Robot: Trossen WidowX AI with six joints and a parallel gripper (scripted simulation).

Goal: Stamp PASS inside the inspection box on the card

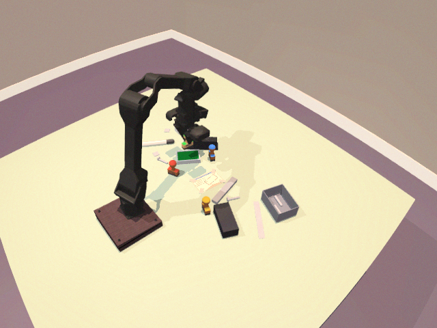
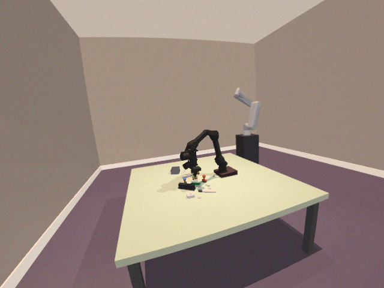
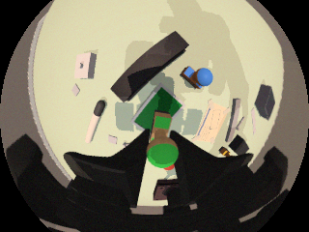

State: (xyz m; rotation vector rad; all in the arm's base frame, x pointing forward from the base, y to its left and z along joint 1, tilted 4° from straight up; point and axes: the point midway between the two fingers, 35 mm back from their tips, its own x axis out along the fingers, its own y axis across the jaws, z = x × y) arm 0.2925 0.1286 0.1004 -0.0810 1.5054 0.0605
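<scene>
My gripper tip is now 10 mm past the card, 140 mm to the left of it and 80 mm above it. Also, from my gripper tip: long dark block: 80 mm ahead, 30 mm to the left, 70 mm below; green-knobbed PASS stamp: right at my gripper tip; green ink pad: 80 mm below.
</scene>
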